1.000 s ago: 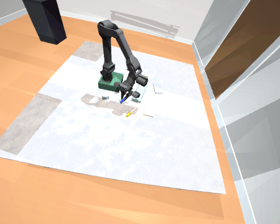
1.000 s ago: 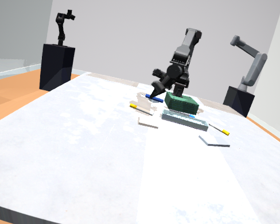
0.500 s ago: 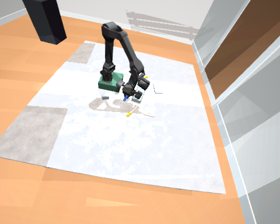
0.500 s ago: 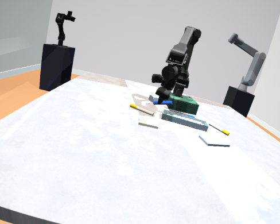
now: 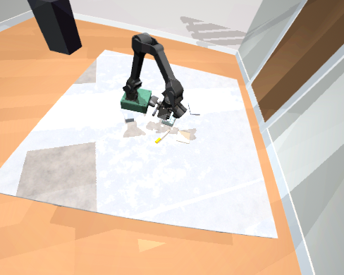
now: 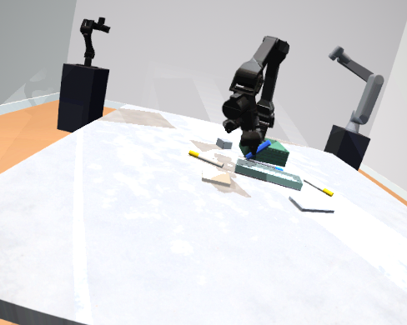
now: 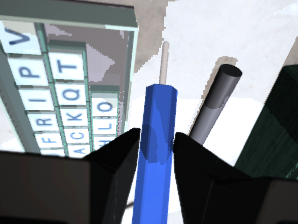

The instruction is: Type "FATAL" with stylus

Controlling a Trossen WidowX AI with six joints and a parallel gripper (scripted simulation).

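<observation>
The grey stylus tip lies 40 mm below my gripper tip, 30 mm to the right of it and 10 mm behind it. The rest, counted from my gripper tip: small grey block 190 mm behind, 90 mm to the right, 40 mm below; white block 160 mm ahead, 110 mm to the right, 50 mm below; blue stylus 10 mm to the right, 10 mm below.
</observation>
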